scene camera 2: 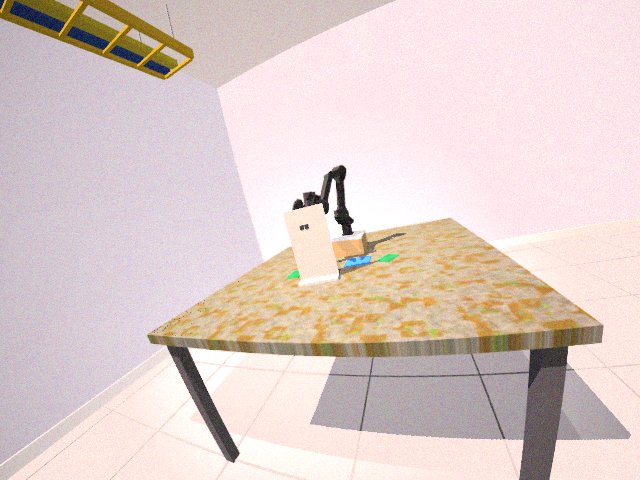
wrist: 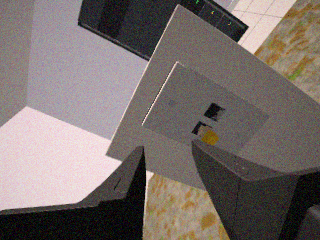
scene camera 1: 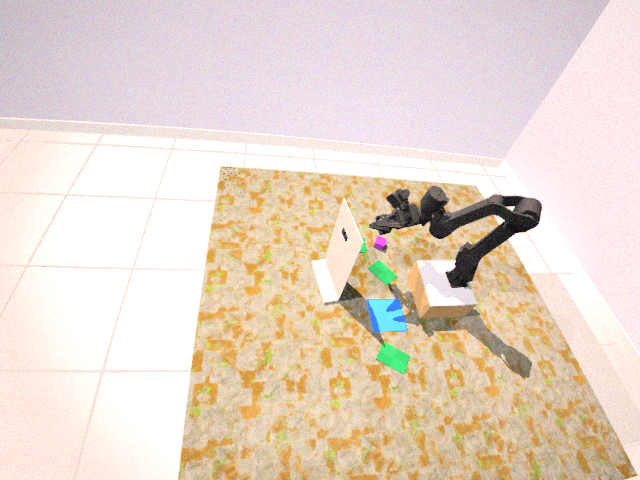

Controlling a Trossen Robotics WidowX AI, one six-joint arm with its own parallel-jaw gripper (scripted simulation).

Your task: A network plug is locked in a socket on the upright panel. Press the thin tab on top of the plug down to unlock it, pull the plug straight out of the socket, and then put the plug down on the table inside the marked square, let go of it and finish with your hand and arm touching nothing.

Scene:
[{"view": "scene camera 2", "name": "cream panel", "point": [307, 227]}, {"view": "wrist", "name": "my gripper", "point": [168, 149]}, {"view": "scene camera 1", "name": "my gripper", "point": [372, 225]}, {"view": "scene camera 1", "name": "cream panel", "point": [332, 273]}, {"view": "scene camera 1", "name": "blue marked square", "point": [386, 315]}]

